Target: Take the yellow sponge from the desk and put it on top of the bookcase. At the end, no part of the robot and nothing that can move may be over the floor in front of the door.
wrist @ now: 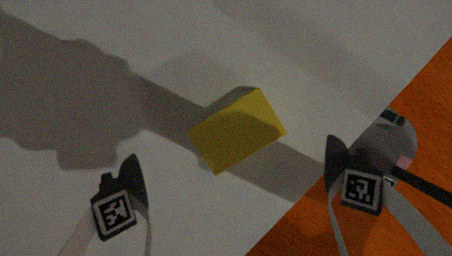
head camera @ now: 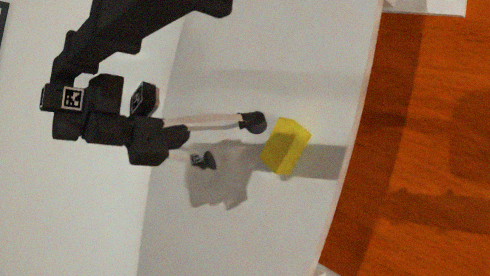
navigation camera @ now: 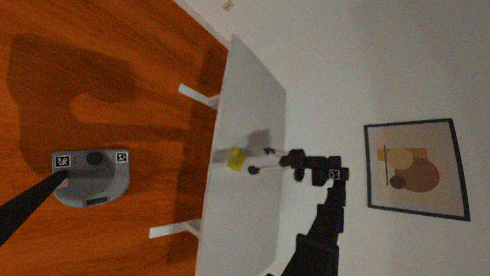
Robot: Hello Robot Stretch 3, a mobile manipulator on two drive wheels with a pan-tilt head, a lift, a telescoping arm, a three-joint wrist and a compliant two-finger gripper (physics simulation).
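Pixels of known places: gripper, fingertip midpoint: (wrist: 233, 164) (head camera: 239, 143) (navigation camera: 256, 159); robot's base at its link origin: (navigation camera: 94, 157).
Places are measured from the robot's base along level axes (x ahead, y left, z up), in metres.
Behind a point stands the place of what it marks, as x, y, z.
Observation:
The yellow sponge (head camera: 285, 146) {-0.026, -0.518, 0.765} (navigation camera: 236, 159) {-0.022, -0.514, 0.765} (wrist: 237, 132) {-0.029, -0.540, 0.765} lies on the white desk (head camera: 280, 45) {-0.266, -0.592, 0.720} (navigation camera: 245, 80) {0.447, -0.670, 0.720} (wrist: 175, 30) {-0.106, -0.667, 0.720}, near its long edge on the robot's side. My gripper (head camera: 230, 141) {-0.022, -0.541, 0.867} (navigation camera: 261, 160) {-0.022, -0.541, 0.867} (wrist: 233, 164) {-0.022, -0.541, 0.867} is open, its fingers wide apart. In the head view it is on the wall side of the sponge, with one fingertip close to the sponge in the picture. In the wrist view the sponge shows between and beyond the fingertips, turned at a slant to them. Nothing is held. The bookcase and the door do not show.
The robot's base (navigation camera: 107, 185) {-0.159, -0.052, 0.160} (wrist: 387, 142) {-0.149, 0.040, 0.159} stands on the orange wooden floor (head camera: 440, 75) {-0.354, -0.418, 0.000} (navigation camera: 150, 60) {0.769, -0.327, 0.001} beside the desk. Two white desk legs (navigation camera: 197, 95) (navigation camera: 170, 230) stick out. The arm (head camera: 135, 25) {-0.086, -0.271, 1.200} (navigation camera: 315, 250) {-0.084, -0.186, 1.202} runs along the wall side. A framed picture (navigation camera: 410, 170) {-0.149, -1.162, 1.545} hangs on the wall.

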